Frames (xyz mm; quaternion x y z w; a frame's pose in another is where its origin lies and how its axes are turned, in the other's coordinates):
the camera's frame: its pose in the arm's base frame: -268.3 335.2 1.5 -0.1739 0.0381 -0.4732 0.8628
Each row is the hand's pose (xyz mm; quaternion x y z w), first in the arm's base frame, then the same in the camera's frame.
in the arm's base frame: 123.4 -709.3 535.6 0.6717 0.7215 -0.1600 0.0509
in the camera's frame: 1134.6 -378.5 314.7 0.2531 0.9663 0.0371 0.0303
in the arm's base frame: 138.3 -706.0 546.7 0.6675 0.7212 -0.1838 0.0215
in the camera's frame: 1141.2 -368.6 329.4 0.2454 0.9693 0.0024 0.0169
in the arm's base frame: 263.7 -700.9 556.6 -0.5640 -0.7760 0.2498 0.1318
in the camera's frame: 1206.8 -268.7 368.9 -0.1060 -0.9848 0.1215 0.0640
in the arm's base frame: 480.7 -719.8 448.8 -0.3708 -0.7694 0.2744 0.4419
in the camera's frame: 1331.0 -67.4 312.9 0.1105 -0.9038 0.2979 0.2866
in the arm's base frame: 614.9 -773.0 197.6 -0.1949 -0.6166 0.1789 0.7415
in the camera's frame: 1424.1 98.6 94.5 0.2457 -0.6836 0.3906 0.5655
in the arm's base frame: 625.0 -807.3 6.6 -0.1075 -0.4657 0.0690 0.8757
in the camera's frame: 1439.2 154.1 -91.1 0.2773 -0.4980 0.3888 0.7238
